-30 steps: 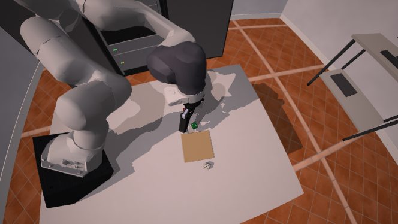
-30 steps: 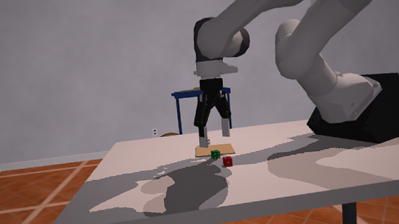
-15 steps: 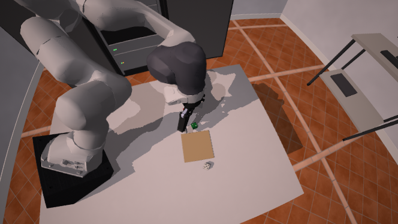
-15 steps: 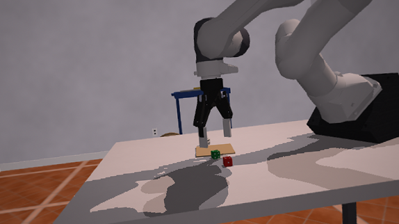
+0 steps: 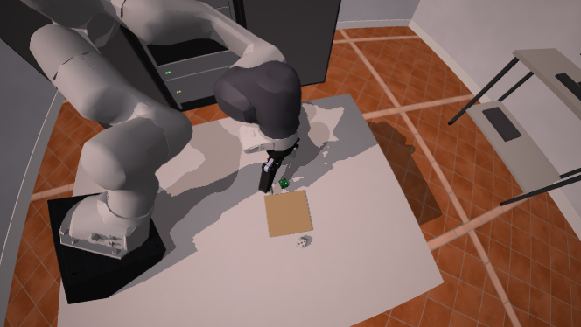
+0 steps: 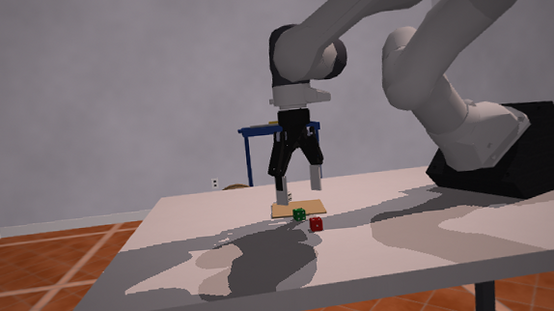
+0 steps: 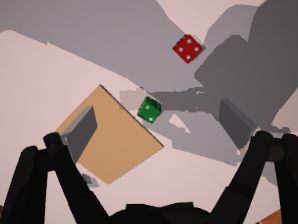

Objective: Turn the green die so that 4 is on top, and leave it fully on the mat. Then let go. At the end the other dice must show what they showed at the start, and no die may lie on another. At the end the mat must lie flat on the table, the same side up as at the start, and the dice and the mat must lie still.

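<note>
The red die is 70 mm to the left of my hand, 60 mm below it and 30 mm behind it. From my hand the other things lie so: white die: 220 mm to the right, 60 mm below, 60 mm ahead; then green die: 60 mm below, 20 mm to the right, 10 mm ahead; then tan mat: 120 mm to the right, 70 mm below, 20 mm ahead.
</note>
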